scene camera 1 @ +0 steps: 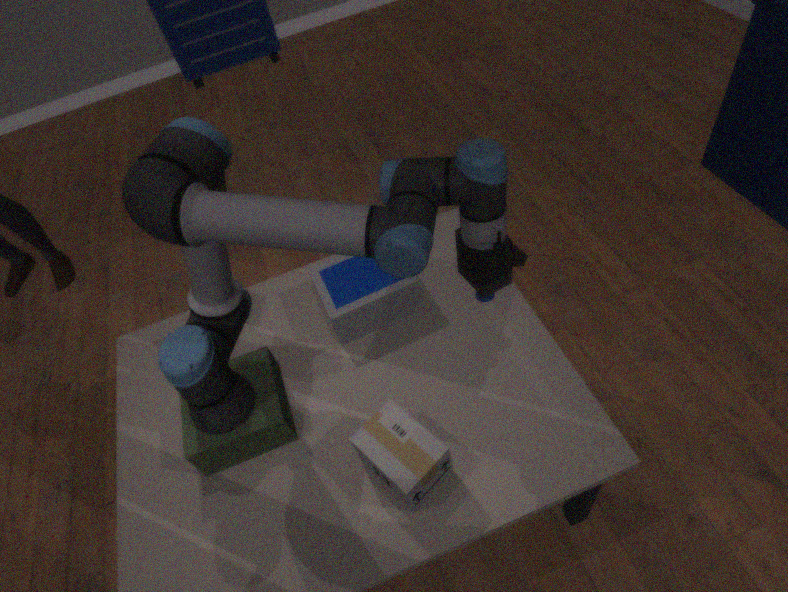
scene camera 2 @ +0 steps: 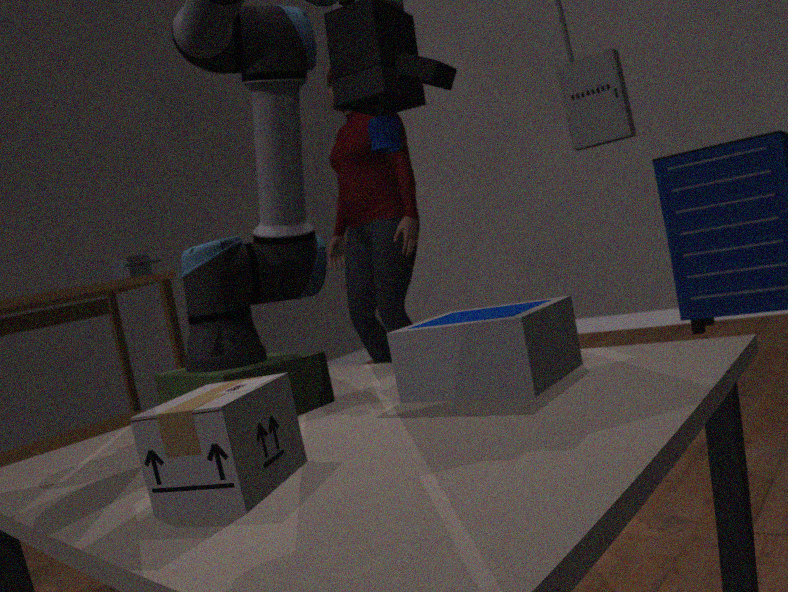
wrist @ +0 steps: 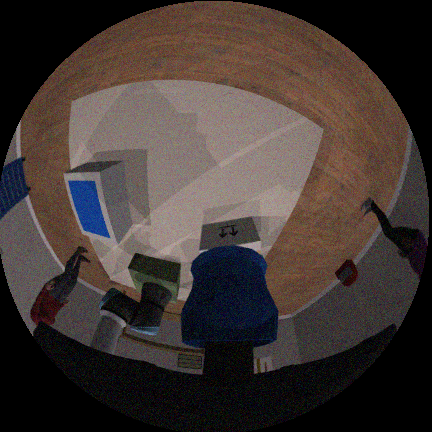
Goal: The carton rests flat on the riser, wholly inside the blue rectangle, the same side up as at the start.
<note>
My suction cup (scene camera 2: 385,131) carries nothing. On the table rest a carton (scene camera 1: 412,462) and a riser (scene camera 2: 519,350).
The carton also shows in the wrist view (wrist: 241,231). The riser also shows in scene camera 1 (scene camera 1: 359,298) and in the wrist view (wrist: 97,193). My suction cup also shows in the wrist view (wrist: 229,300).
</note>
